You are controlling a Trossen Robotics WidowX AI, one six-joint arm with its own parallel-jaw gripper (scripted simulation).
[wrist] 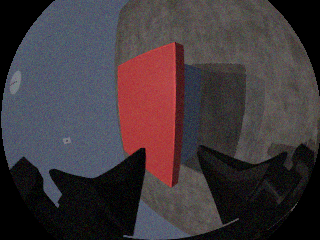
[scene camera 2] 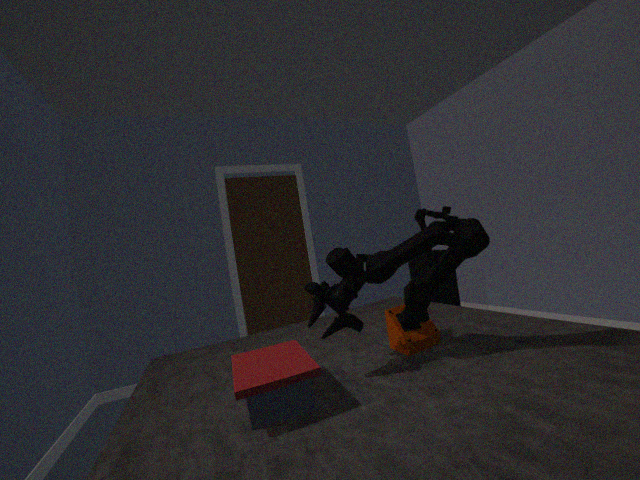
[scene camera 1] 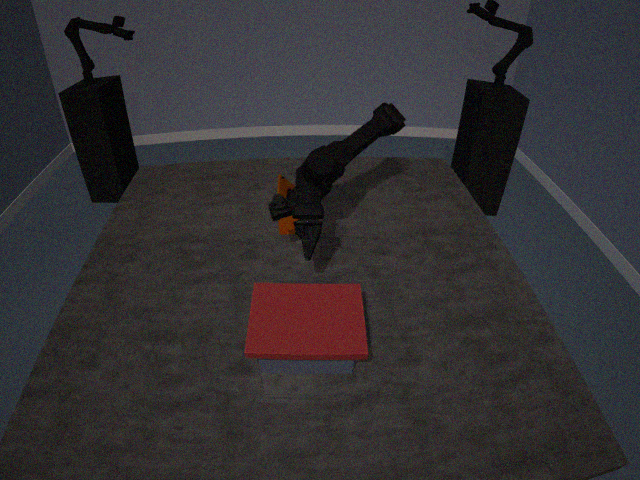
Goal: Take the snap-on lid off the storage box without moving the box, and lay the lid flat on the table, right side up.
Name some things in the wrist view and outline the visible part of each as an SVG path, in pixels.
My gripper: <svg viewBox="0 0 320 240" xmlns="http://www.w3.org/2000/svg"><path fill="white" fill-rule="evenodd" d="M140 240L123 235L133 236L135 233L137 208L147 163L145 148L137 149L133 155L123 160L123 163L95 179L71 175L56 168L49 169L53 183L63 193L57 201L59 208L44 192L44 179L31 161L21 157L16 161L17 164L13 164L15 167L9 169L17 191L23 197L29 211L56 240ZM315 153L301 143L293 152L293 165L289 171L283 165L288 152L281 152L280 155L273 156L273 159L263 163L249 164L199 145L197 157L201 171L215 199L217 212L223 221L221 224L225 227L203 235L173 240L267 240L291 215L293 205L299 203L311 179Z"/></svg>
A storage box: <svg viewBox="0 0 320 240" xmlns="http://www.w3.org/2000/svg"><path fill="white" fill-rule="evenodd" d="M184 64L183 137L181 137L180 164L184 164L184 161L195 155L197 128L199 128L201 68L193 67L193 65Z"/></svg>
